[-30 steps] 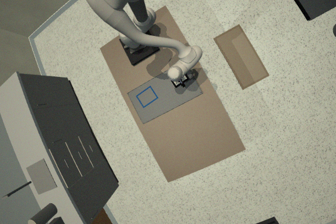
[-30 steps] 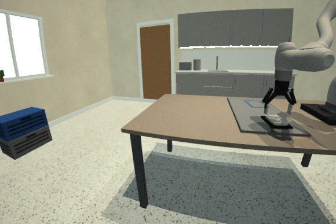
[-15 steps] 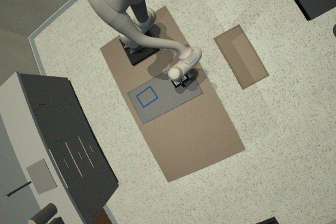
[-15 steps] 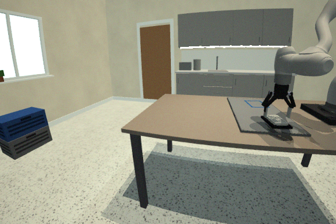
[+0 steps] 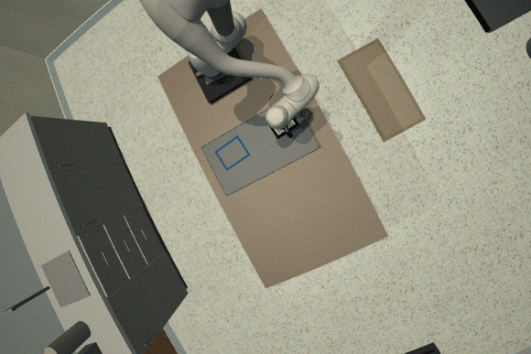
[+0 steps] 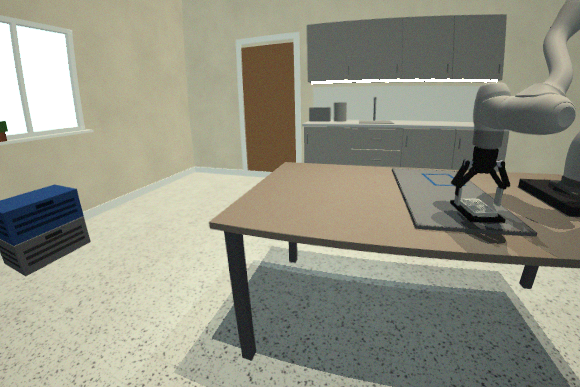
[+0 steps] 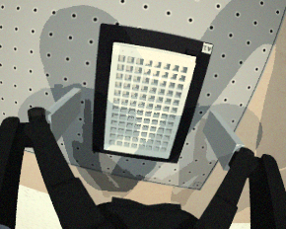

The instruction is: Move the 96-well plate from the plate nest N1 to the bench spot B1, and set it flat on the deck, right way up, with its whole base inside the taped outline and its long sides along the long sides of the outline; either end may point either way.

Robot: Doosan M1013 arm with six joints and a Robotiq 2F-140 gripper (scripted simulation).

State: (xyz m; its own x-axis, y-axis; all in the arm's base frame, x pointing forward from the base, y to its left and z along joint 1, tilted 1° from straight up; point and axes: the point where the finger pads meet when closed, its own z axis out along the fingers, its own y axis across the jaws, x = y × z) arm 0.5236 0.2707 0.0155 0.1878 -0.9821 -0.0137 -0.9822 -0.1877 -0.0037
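My gripper is now 20 mm above the white 96-well plate. From my hand the other things lie so: black plate nest (30 mm below).
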